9 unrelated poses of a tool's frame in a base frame.
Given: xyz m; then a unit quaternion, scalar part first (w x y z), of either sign.
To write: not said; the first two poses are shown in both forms.
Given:
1: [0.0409 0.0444 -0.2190 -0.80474 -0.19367 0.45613 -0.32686]
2: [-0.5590 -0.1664 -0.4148 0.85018 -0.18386 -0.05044 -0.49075]
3: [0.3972 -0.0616 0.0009 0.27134 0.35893 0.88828 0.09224]
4: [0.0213 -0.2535 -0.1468 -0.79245 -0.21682 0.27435 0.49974]
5: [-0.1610 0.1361 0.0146 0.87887 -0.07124 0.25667 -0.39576]
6: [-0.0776 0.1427 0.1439 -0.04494 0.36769 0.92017 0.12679]
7: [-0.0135 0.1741 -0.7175 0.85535 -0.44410 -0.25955 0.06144]
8: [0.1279 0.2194 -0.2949 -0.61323 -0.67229 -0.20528 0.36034]
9: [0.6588 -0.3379 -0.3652 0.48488 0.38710 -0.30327 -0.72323]
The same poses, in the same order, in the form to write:
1: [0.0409 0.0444 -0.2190], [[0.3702 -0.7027 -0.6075], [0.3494 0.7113 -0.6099], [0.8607 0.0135 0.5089]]
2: [-0.5590 -0.1664 -0.4148], [[0.5132 0.8530 0.0947], [-0.8159 0.4507 0.3621], [0.2662 -0.2631 0.9273]]
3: [0.3972 -0.0616 0.0009], [[-0.5951 0.5876 0.5483], [0.6877 0.7253 -0.0309], [-0.4158 0.3587 -0.8357]]
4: [0.0213 -0.2535 -0.1468], [[0.3500 0.6731 -0.6515], [-0.9110 0.4065 -0.0694], [0.2181 0.6178 0.7554]]
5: [-0.1610 0.1361 0.0146], [[0.5550 0.6591 0.5076], [-0.7322 0.6766 -0.0779], [-0.3948 -0.3284 0.8581]]
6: [-0.0776 0.1427 0.1439], [[-0.7256 0.6881 0.0105], [0.6653 0.6975 0.2664], [0.1759 0.2003 -0.9638]]
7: [-0.0135 0.1741 -0.7175], [[0.8577 0.1254 -0.4986], [0.3356 0.5980 0.7278], [0.3894 -0.7916 0.4708]]
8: [0.1279 0.2194 -0.2949], [[0.6560 0.7180 -0.2327], [-0.1659 -0.1636 -0.9725], [-0.7363 0.6766 0.0118]]
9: [0.6588 -0.3379 -0.3652], [[-0.2301 0.4666 -0.8540], [-0.9362 -0.3458 0.0633], [-0.2658 0.8141 0.5164]]
